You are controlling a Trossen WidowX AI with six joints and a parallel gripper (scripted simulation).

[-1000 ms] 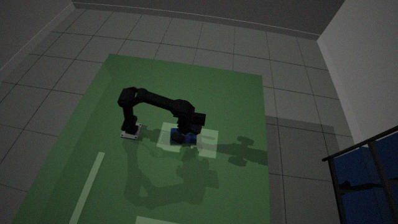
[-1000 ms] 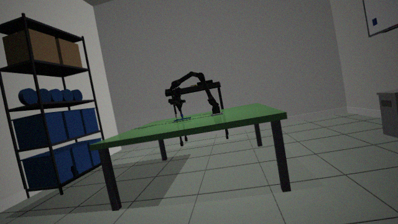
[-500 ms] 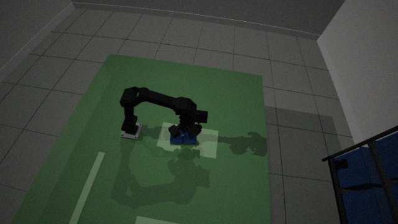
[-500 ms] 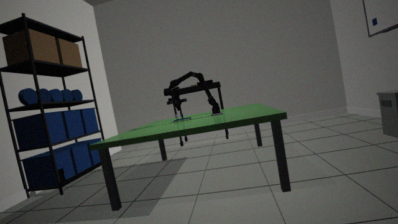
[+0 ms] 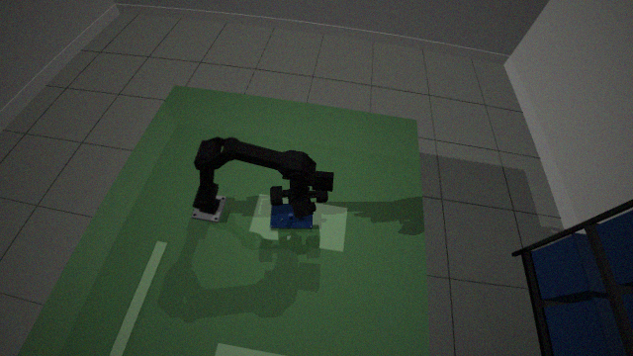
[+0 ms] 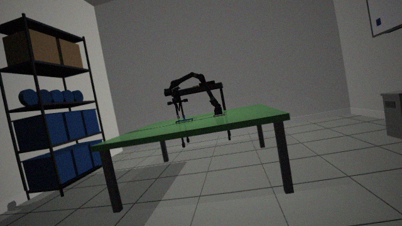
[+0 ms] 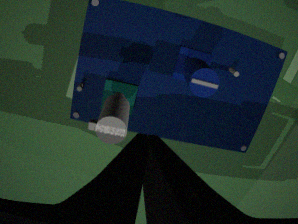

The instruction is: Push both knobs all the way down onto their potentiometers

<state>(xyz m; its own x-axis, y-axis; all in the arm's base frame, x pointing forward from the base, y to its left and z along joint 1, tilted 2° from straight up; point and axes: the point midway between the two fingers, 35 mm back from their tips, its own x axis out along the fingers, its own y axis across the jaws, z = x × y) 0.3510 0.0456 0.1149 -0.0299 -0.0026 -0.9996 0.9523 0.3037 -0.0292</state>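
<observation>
The pale knob is 50 mm below my gripper tip, 20 mm to the left of it and 10 mm ahead of it.
</observation>
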